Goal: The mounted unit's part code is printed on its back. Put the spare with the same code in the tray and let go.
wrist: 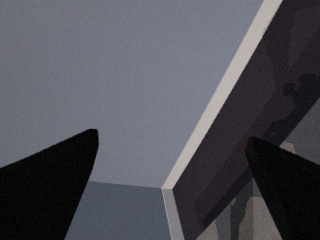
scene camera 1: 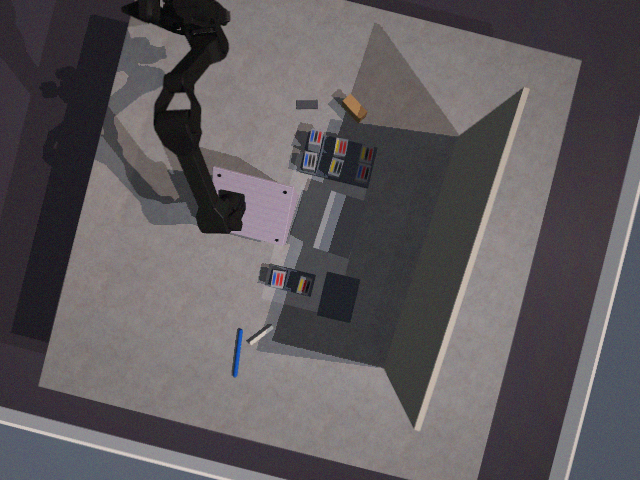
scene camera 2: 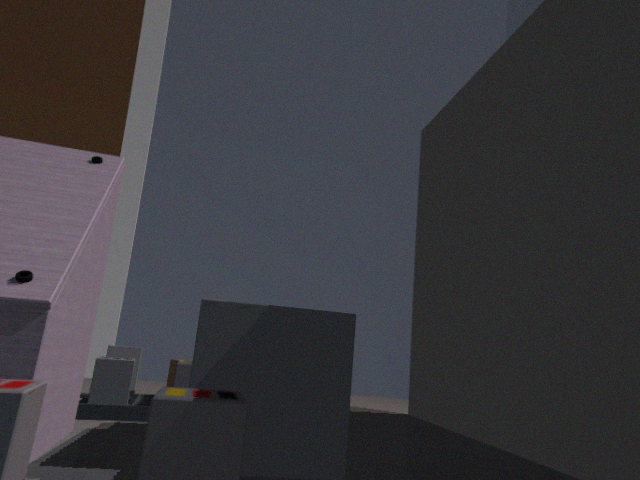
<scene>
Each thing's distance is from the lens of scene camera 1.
dark tray [scene camera 1: 339, 293]: 138 cm
tall grey block [scene camera 1: 337, 231]: 128 cm
tall dark wall panel [scene camera 1: 465, 202]: 113 cm
The marked spots on the tall grey block and the tall dark wall panel are 35 cm apart.
</scene>
